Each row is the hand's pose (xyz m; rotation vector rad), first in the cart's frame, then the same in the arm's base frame.
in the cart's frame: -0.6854 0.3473 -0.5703 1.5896 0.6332 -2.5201
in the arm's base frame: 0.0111 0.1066 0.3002 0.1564 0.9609 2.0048
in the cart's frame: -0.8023 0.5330 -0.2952 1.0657 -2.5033 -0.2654
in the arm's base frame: 0.3549 0.1429 0.2343 -0.9841 -1.4091 -0.3309
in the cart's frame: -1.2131 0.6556 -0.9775 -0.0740 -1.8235 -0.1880
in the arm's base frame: -0.0888 0.7901 0.0507 -1.5307 -0.2028 -0.4005
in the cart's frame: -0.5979 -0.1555 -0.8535 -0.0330 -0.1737 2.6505
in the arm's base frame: -0.4408 0.0480 0.6648 0.9289 0.7853 0.8741
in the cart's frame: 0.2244 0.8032 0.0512 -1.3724 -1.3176 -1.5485
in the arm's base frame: 0.4531 -0.8797 -0.2035 3.0536 -0.2195 0.2985
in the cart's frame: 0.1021 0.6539 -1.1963 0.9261 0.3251 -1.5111
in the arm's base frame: -0.6732 -0.3334 -0.3662 0.6856 -0.0144 3.0042
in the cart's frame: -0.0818 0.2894 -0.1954 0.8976 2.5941 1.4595
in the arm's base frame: 0.1464 -0.5933 0.2889 -2.6680 -1.2023 0.3993
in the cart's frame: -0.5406 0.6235 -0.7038 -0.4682 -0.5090 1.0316
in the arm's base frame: -0.0551 0.0686 -0.0304 -0.4434 1.2318 -0.0893
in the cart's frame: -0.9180 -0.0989 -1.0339 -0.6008 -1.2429 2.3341
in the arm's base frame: -0.4872 0.4167 0.6518 0.0500 0.4828 1.1953
